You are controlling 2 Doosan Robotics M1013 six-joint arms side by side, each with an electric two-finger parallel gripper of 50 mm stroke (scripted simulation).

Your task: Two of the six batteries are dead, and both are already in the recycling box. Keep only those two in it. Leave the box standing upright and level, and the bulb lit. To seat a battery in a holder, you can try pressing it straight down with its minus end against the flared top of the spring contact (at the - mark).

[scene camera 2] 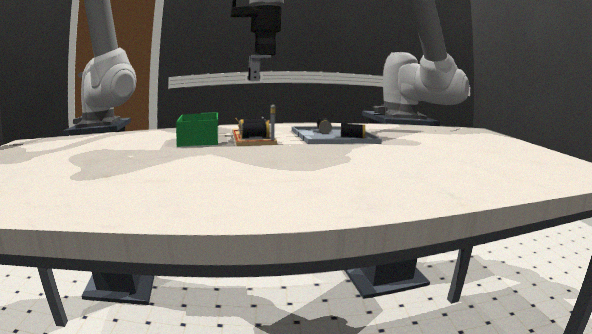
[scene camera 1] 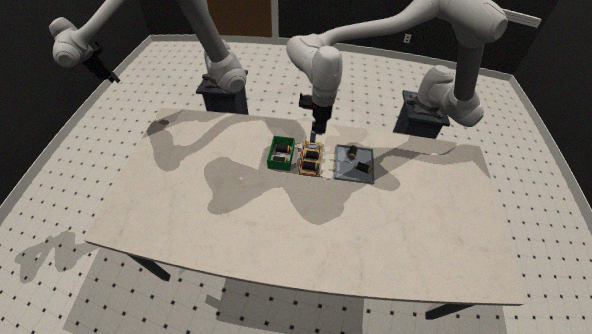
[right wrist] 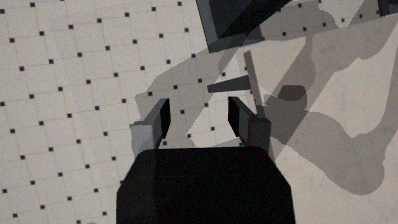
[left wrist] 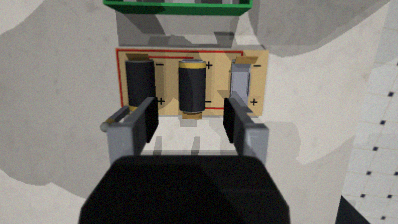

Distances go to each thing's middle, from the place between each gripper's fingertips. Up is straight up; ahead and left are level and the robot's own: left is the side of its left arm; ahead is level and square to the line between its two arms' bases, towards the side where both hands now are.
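Scene:
The grey tray (scene camera 1: 345, 168) is 16 cm below my left hand (scene camera 2: 253, 80) and 20 cm to the left of it. As for the green recycling box (scene camera 2: 204, 132), I see it 14 cm below my left hand, 14 cm to the right of it and 2 cm ahead of it. Going by its middle, the grey tray is nearer to my left hand than to my right hand.
Counted from my right hand, the grey tray is 240 mm below, 150 mm ahead and 1280 mm to the left, while the green recycling box is 230 mm below, 170 mm ahead and 940 mm to the left. Going by their middles, the green recycling box is, of the things named here, the nearest to my right hand.

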